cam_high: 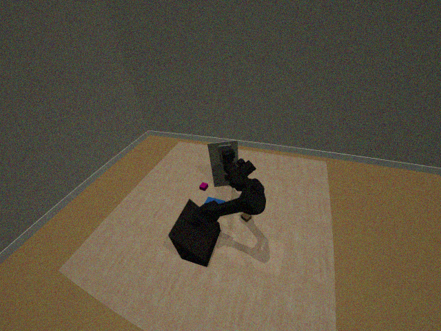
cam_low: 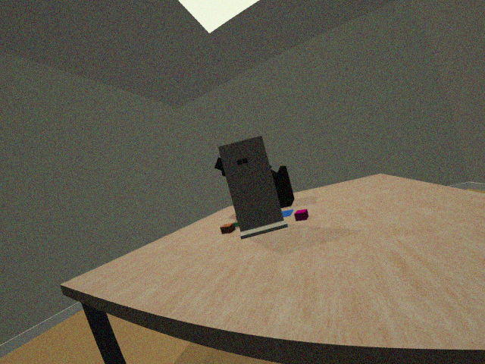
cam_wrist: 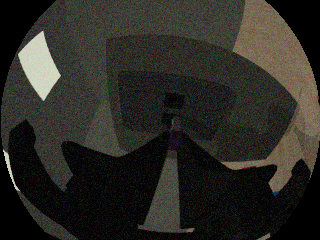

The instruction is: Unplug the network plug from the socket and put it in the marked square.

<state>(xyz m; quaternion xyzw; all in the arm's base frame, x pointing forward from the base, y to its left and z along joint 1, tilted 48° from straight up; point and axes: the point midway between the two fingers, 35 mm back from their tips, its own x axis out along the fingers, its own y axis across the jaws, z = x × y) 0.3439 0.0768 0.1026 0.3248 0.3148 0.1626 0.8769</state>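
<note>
Right now the blue marked square is 16 cm behind my gripper tip, 3 cm to the left of it and 26 cm below it. From my gripper tip the other things lie so: network plug (1 cm ahead); grey upright panel (4 cm ahead, 2 cm to the left, 10 cm below).
</note>
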